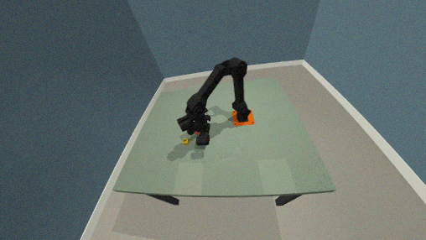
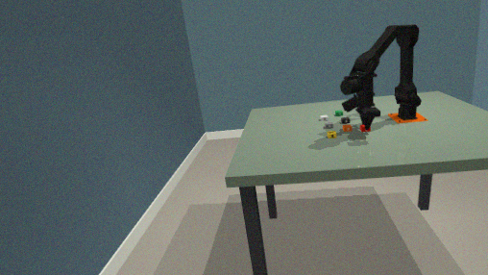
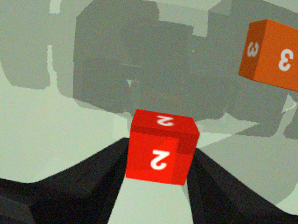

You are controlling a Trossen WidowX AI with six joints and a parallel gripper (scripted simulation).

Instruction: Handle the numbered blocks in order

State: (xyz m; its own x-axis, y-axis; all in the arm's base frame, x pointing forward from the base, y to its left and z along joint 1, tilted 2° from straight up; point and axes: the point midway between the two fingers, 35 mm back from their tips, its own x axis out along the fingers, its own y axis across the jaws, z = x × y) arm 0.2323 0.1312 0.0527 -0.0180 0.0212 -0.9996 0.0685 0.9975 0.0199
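My gripper tip is now 6 cm short of the orange block, 6 cm to the left of it and 1 cm above it. Round my gripper tip: yellow block: 14 cm ahead, 1 cm below; red block: right at my gripper tip; black block: 4 cm ahead, 17 cm to the right, 1 cm below.
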